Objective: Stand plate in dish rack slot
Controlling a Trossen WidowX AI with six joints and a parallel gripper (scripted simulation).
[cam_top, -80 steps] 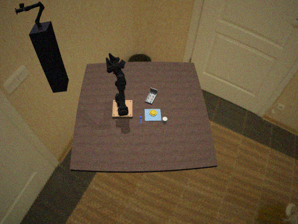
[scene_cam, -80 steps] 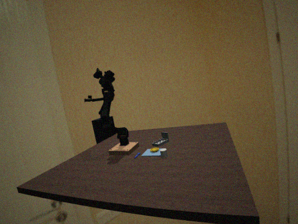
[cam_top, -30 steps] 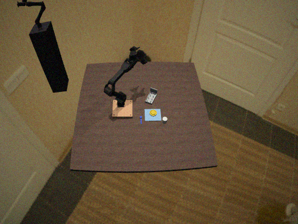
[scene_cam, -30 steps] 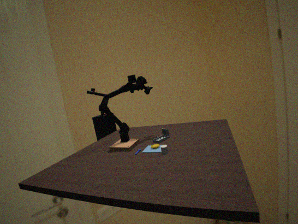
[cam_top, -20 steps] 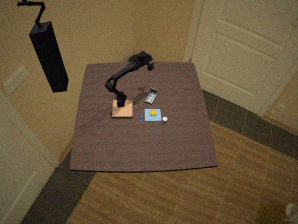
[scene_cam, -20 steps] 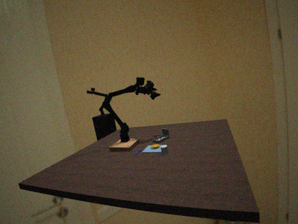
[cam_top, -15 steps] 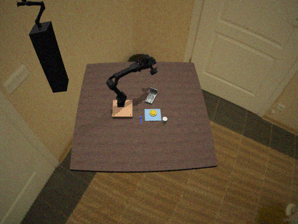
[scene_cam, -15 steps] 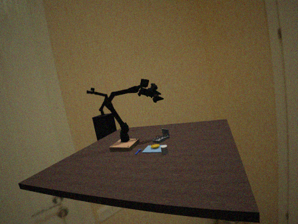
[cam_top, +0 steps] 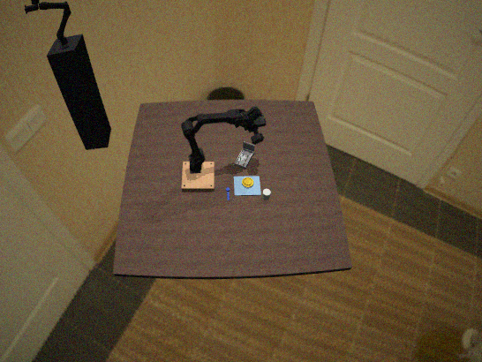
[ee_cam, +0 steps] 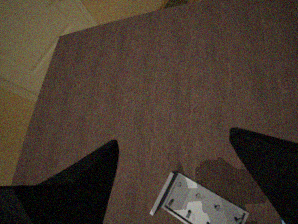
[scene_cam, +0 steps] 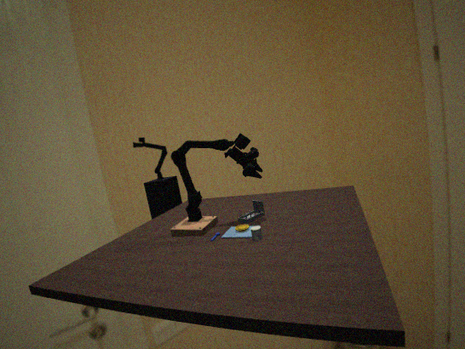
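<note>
My gripper tip is now 9 cm past the yellow plate, 19 cm to the left of it and 21 cm above it. Also, from my gripper tip: light blue mat (10 cm behind, 21 cm to the right, 23 cm below); white cup (29 cm to the right, 21 cm below); grey dish rack (9 cm behind, 1 cm to the right, 21 cm below).
</note>
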